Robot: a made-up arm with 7 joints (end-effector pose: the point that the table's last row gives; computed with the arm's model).
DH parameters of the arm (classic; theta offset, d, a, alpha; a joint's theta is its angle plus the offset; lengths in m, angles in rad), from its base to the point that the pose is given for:
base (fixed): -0.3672 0 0.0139 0
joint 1: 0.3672 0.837 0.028 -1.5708
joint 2: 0 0.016 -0.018 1.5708
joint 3: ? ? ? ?
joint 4: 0 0.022 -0.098 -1.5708
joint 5: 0 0.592 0.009 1.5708
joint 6: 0 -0.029 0.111 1.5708
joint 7: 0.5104 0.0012 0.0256 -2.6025
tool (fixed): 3.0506 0.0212 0 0
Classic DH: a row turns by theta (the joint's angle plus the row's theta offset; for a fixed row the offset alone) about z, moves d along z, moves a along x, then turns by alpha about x.
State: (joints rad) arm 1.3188 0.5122 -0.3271 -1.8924 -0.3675 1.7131 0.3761
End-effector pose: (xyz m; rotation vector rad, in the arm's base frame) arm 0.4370 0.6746 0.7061 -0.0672 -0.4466 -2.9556
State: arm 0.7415 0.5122 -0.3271 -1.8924 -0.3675 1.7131 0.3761
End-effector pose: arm 0.7392 0.3331 0.7061 0.1778 0.3797 2.6902
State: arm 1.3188 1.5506 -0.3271 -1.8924 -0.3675 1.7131 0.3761
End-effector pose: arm 0.3185 0.2145 0.1365 -0.5339 -1.7823 -2.3464
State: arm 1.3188 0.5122 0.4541 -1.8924 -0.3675 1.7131 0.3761
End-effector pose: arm -0.1349 0.7960 0.7201 -0.3648 -0.2141 -2.2234
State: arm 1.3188 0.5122 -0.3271 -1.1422 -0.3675 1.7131 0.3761
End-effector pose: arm 0.4398 0.8348 1.2066 0.5727 0.4475 -2.8362
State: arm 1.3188 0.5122 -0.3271 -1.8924 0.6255 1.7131 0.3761
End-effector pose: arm 0.4567 0.6621 0.7092 0.8381 -0.2977 2.5322
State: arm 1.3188 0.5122 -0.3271 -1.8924 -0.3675 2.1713 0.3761
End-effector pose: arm 0.4228 0.6991 0.7527 0.1666 0.1385 -2.8156
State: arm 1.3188 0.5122 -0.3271 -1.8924 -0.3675 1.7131 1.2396
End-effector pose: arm 0.4237 0.6607 0.7191 -0.6591 0.2931 2.5277
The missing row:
joint 3: 0 0.356 0.059 1.5708
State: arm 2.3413 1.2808 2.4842 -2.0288 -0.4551 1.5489 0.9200
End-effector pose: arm -0.3245 -0.3395 1.4366 -1.0872 -0.4185 0.1242
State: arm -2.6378 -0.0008 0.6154 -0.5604 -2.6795 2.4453 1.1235
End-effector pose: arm -0.1443 -0.3671 1.7514 -0.2024 2.8584 0.4777
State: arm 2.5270 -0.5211 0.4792 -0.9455 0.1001 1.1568 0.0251
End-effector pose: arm -0.2148 -0.1947 1.8090 -0.5100 0.8032 -0.4324
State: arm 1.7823 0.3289 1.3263 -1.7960 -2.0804 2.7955 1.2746
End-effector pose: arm -0.6864 0.0534 1.0616 -0.2810 1.3319 0.0807
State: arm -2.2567 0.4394 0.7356 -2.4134 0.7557 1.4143 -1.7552
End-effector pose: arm 0.1266 -0.5874 0.5601 -0.9497 -2.3855 1.3004
